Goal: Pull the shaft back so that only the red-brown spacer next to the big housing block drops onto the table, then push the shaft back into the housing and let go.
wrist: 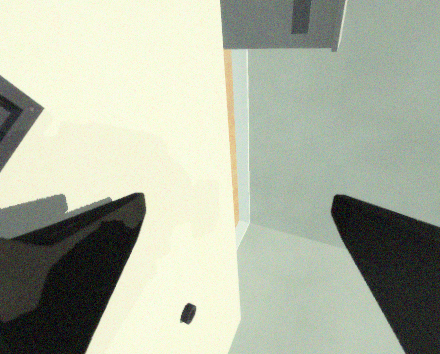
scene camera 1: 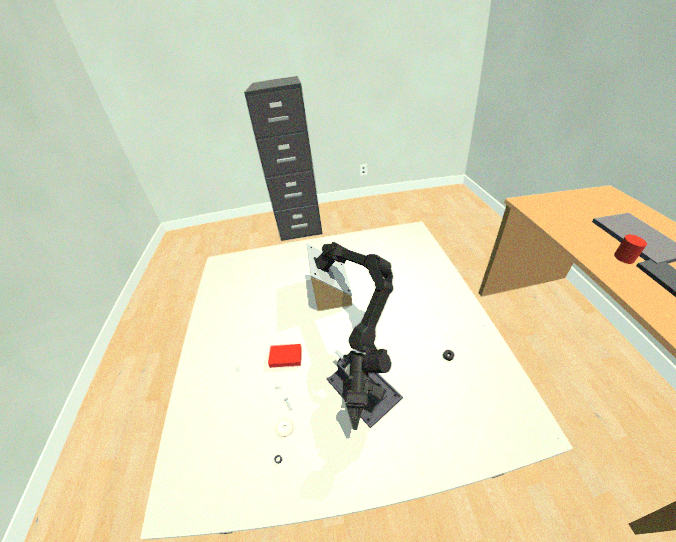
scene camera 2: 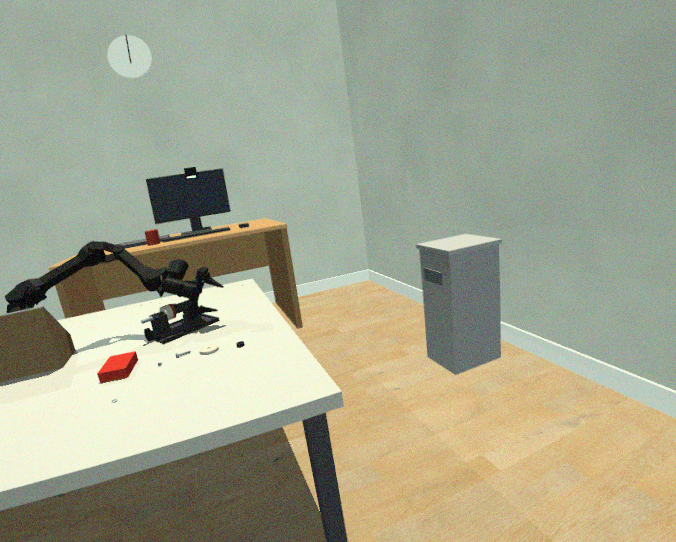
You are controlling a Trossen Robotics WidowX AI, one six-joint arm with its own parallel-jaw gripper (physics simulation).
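Seen in the pictures: gripper, fingertip midpoint: (wrist: 238, 202) (scene camera 1: 355, 427) (scene camera 2: 220, 298); arm's base, origin of the base link: (scene camera 1: 321, 264) (scene camera 2: 18, 321).
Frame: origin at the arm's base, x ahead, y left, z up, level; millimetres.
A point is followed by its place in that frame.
Note:
My gripper (scene camera 1: 354, 421) @(x 648, y -79, z -76 mm) (scene camera 2: 218, 298) @(x 648, y -79, z -76 mm) (wrist: 238, 202) @(x 648, y -79, z -76 mm) is open and empty, with its fingers wide apart. It hangs above the table by the end of the dark fixture (scene camera 1: 389, 397) (scene camera 2: 189, 329) (wrist: 31, 107). The arm covers much of the fixture in the first scene view. In the second scene view, the pale shaft end (scene camera 2: 147, 320) @(x 389, y -53, z -91 mm) sticks out past a small dark block (scene camera 2: 160, 325) @(x 426, y -63, z -118 mm). A pale spacer (scene camera 2: 168, 312) @(x 463, y -44, z -84 mm) sits between that block and the big housing block (scene camera 2: 193, 313), with reddish colour beside it. The red-brown spacer's exact position is too small to tell.
A red box (scene camera 1: 284, 355) @(x 289, y -240, z -140 mm) (scene camera 2: 117, 367) @(x 282, y -285, z -140 mm), a screw (scene camera 1: 287, 403) @(x 468, y -267, z -163 mm) (scene camera 2: 182, 353) @(x 467, y -268, z -163 mm), a pale disc (scene camera 1: 284, 427) @(x 553, y -293, z -161 mm) (scene camera 2: 208, 350) @(x 540, y -310, z -162 mm) and a small black ring (scene camera 1: 278, 459) @(x 643, y -325, z -160 mm) (scene camera 2: 240, 343) @(x 638, y -323, z -166 mm) (wrist: 188, 313) @(x 634, y -318, z -162 mm) lie on the table. Another black ring (scene camera 1: 448, 355) @(x 502, y 331, z -155 mm) lies at the right. An angled block (scene camera 1: 331, 295) @(x 106, y 6, z -86 mm) (scene camera 2: 33, 345) @(x 35, y -54, z -75 mm) stands behind.

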